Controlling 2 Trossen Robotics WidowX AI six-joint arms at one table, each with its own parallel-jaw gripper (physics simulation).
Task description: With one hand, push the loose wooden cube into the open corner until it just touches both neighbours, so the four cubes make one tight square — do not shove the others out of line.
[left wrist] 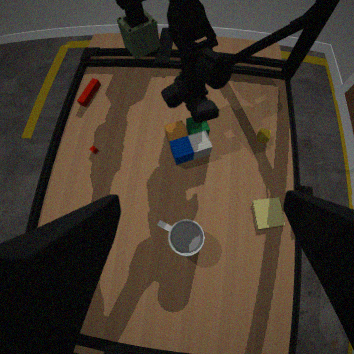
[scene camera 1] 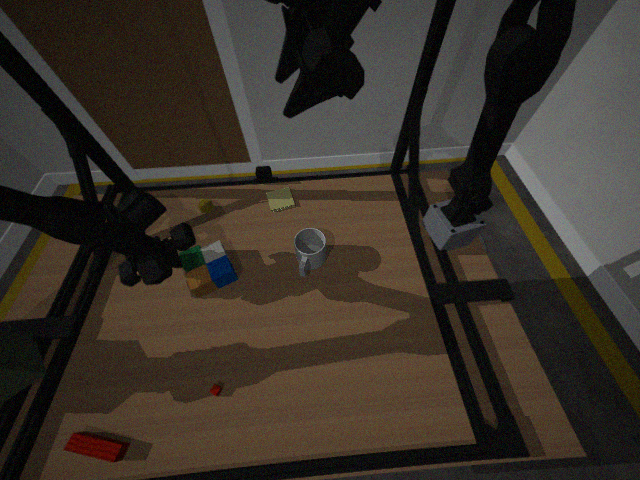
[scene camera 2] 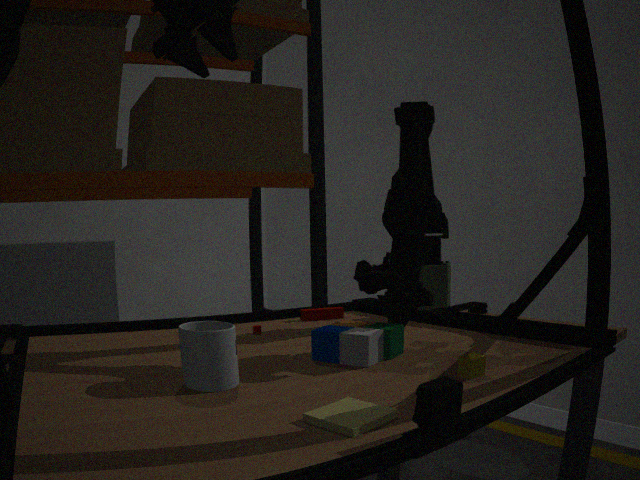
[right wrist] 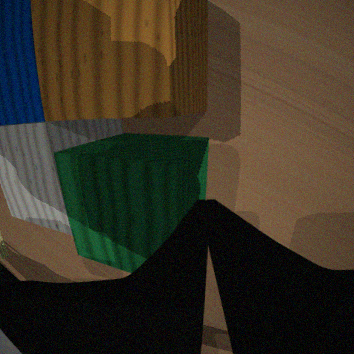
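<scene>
The loose green cube [scene camera 1: 191,256] [scene camera 2: 395,342] [left wrist: 200,128] [right wrist: 125,200] sits at the open corner beside the orange cube [scene camera 1: 197,280] [left wrist: 176,130] [right wrist: 120,65] and the white cube [scene camera 1: 212,251] [scene camera 2: 356,347] [left wrist: 201,144] [right wrist: 27,170]. A narrow gap shows between green and orange; contact with white is unclear. The blue cube [scene camera 1: 222,271] [scene camera 2: 324,345] [left wrist: 181,150] [right wrist: 15,65] adjoins orange and white. My right gripper [right wrist: 204,207] is shut and empty; its tips overlap the green cube's lower right edge in the wrist view, contact unclear. My left gripper [scene camera 1: 284,97] [scene camera 2: 219,67] [left wrist: 202,201] is open, empty and high above the table.
A grey mug [scene camera 1: 316,257] [scene camera 2: 209,359] [left wrist: 186,237] stands apart from the cubes. A yellow notepad [scene camera 1: 280,199] [scene camera 2: 346,413] [left wrist: 268,213] and a small yellow object [scene camera 1: 205,206] [scene camera 2: 471,365] [left wrist: 263,135] lie near an edge. A red block [scene camera 1: 93,446] and a tiny red cube [scene camera 1: 215,390] lie elsewhere.
</scene>
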